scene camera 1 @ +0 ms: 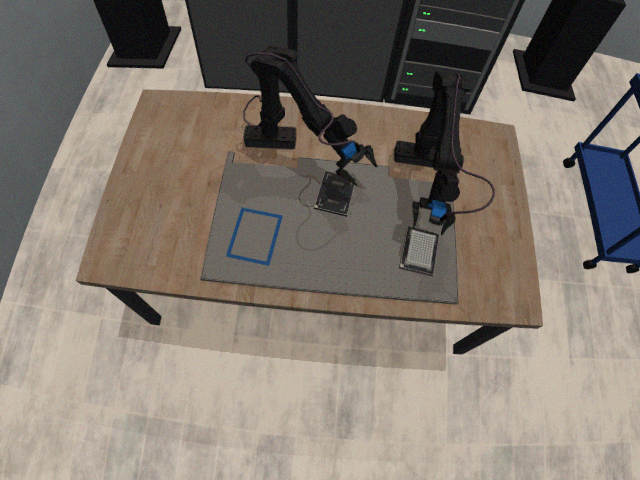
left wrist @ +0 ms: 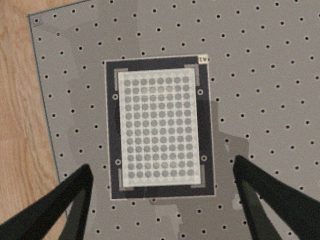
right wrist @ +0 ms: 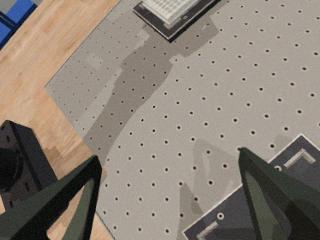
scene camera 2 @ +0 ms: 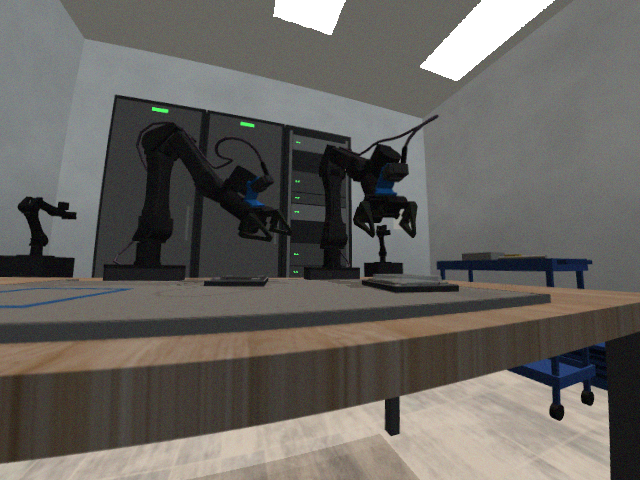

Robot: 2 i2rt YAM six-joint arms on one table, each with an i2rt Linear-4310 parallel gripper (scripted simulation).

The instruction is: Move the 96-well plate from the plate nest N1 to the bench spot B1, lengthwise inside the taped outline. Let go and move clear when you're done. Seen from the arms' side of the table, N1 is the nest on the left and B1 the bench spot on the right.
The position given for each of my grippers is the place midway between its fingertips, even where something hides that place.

I see my left gripper (scene camera 2: 394,236), my right gripper (scene camera 2: 282,236), a white 96-well plate (scene camera 1: 421,256), a dark plate nest (left wrist: 202,102) and a dark plate nest (scene camera 1: 328,190).
The white 96-well plate shows as well in the left wrist view (left wrist: 153,126). My left gripper shows as well in the left wrist view (left wrist: 162,166). My right gripper shows as well in the right wrist view (right wrist: 167,158).
